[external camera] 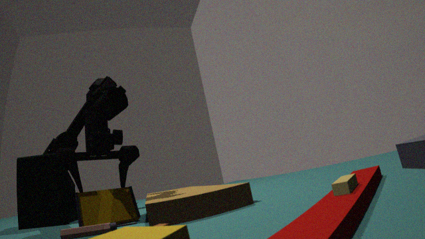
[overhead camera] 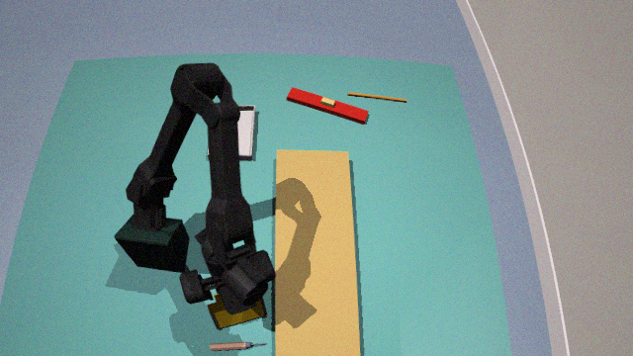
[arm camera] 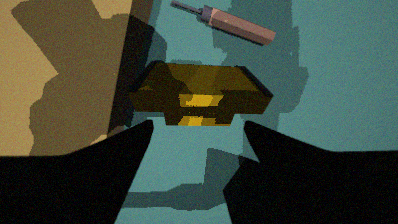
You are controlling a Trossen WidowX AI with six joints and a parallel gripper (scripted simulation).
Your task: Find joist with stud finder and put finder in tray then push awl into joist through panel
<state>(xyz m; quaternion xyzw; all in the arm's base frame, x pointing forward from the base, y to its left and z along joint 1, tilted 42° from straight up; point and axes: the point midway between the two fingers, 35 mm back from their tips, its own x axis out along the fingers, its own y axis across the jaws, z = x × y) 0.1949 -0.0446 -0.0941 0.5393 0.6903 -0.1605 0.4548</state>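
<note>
Right now the stud finder is 10 mm behind my gripper tip, 10 mm to the right of it and 40 mm below it. The rest, counted from my gripper tip: square indicator 30 mm behind, 10 mm to the right, 50 mm below; awl 30 mm ahead, 110 mm to the right, 60 mm below; tray 90 mm behind, 450 mm to the left, 50 mm below.
</note>
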